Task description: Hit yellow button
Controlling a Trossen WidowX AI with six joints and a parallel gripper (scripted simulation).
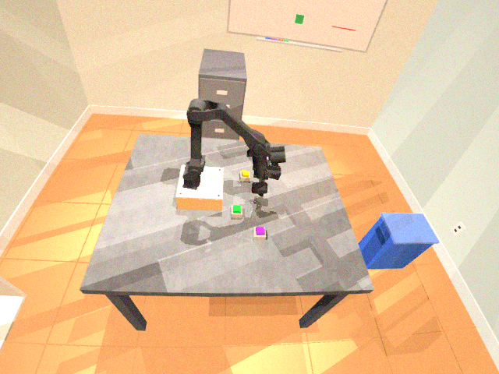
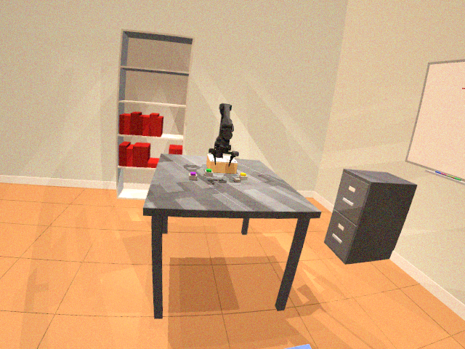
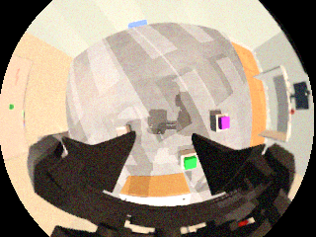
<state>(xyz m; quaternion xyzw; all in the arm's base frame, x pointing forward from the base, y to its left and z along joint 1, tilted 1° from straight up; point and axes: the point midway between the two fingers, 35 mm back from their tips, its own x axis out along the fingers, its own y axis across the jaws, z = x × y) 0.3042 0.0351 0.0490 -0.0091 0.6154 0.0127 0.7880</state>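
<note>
My gripper tip is now 90 mm past the yellow button, 150 mm to the right of it and 70 mm above it. Round my gripper tip: magenta button: 20 mm ahead, 170 mm to the right, 70 mm below; then green button: 90 mm behind, 80 mm to the right, 70 mm below.
</note>
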